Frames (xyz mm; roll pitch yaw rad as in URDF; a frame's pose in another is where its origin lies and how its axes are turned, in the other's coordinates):
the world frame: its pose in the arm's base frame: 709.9 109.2 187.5 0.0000 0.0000 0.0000
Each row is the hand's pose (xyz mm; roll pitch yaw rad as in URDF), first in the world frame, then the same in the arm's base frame.
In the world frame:
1: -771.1 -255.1 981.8 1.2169 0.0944 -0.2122
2: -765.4 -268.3 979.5 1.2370 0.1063 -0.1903
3: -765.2 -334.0 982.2 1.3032 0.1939 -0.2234
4: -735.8 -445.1 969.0 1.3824 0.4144 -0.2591
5: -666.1 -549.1 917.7 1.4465 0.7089 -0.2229
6: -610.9 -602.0 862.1 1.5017 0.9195 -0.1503
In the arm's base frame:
1: -61.2 -145.9 1169.3 1.2169 0.0944 -0.2122
2: -55.5 -159.1 1167.0 1.2370 0.1063 -0.1903
3: -55.3 -224.8 1169.7 1.3032 0.1939 -0.2234
4: -25.9 -335.9 1156.5 1.3824 0.4144 -0.2591
5: 43.8 -439.9 1105.2 1.4465 0.7089 -0.2229
6: 99.0 -492.8 1049.6 1.5017 0.9195 -0.1503

